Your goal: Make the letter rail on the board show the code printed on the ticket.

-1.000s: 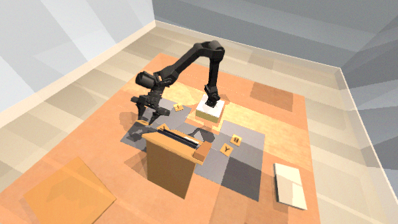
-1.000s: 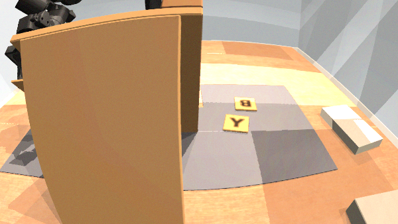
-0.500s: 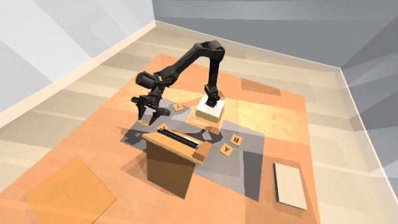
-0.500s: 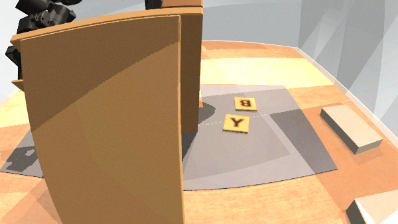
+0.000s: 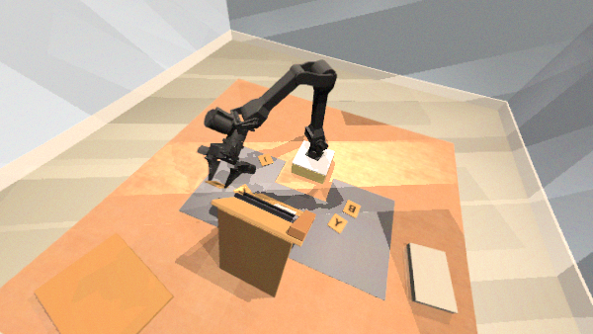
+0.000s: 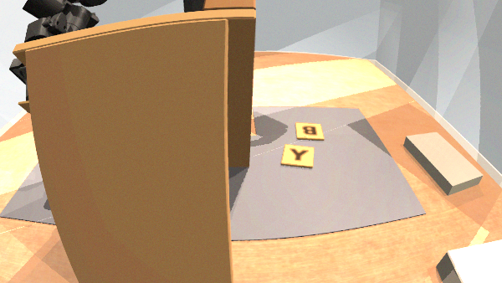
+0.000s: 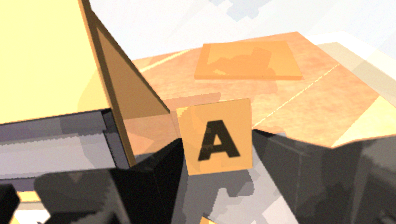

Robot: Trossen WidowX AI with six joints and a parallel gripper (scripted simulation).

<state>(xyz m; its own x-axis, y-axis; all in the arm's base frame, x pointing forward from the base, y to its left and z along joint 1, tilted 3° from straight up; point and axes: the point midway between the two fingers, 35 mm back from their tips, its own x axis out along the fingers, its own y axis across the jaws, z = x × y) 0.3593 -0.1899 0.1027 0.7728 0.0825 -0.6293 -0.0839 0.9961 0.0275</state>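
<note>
My gripper tip is 210 mm to the right of the white ticket, 80 mm above it and 70 mm past it. Round my gripper tip: grey mat 210 mm to the left, 180 mm behind, 170 mm below; then flat orange panel 370 mm ahead, 160 mm below, 110 mm to the right; then letter tile right at my gripper tip.
</note>
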